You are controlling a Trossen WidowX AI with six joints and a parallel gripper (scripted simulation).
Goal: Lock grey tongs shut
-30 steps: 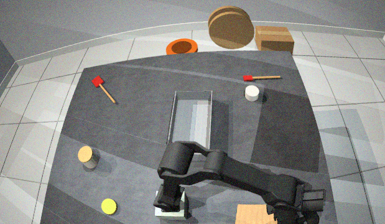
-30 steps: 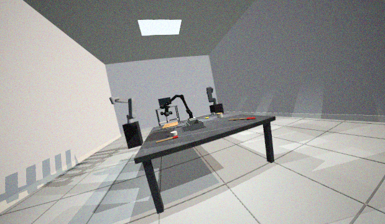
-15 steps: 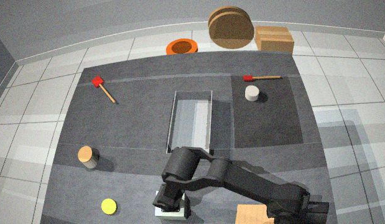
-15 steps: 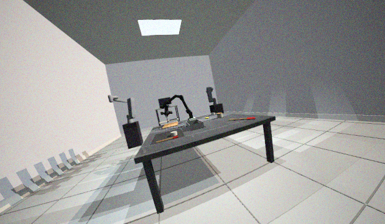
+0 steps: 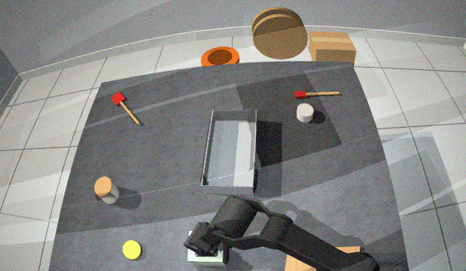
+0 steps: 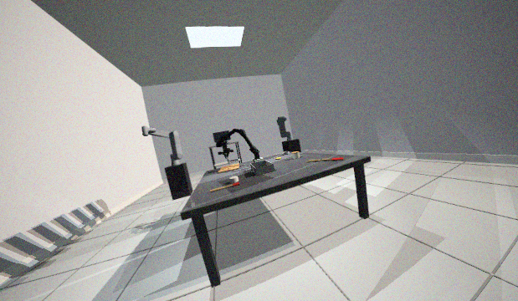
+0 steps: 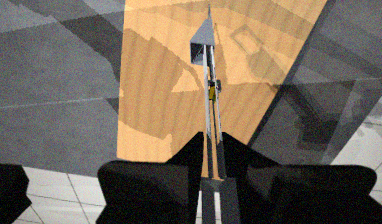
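My gripper tip is 10 mm to the right of the wooden board and 120 mm above it. From my gripper tip the other things lie so: yellow slider (40 mm ahead, 10 mm below); yellow disc (200 mm ahead, 600 mm to the left, 120 mm below); roasting tin (560 mm ahead, 250 mm to the left, 100 mm below).
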